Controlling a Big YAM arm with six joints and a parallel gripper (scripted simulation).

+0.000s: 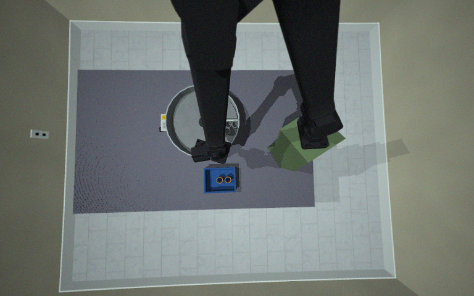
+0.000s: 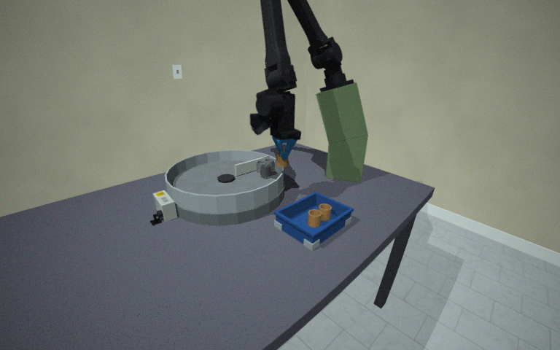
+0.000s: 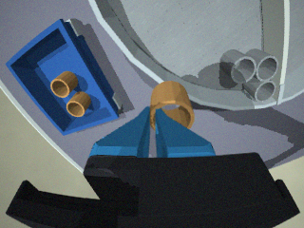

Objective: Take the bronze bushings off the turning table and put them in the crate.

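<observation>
My hand is 160 mm to the right of the blue crate, 140 mm above it and 40 mm short of it. From my hand the other things lie so: grey turning table (190 mm to the right, 110 mm below, 110 mm ahead).
</observation>
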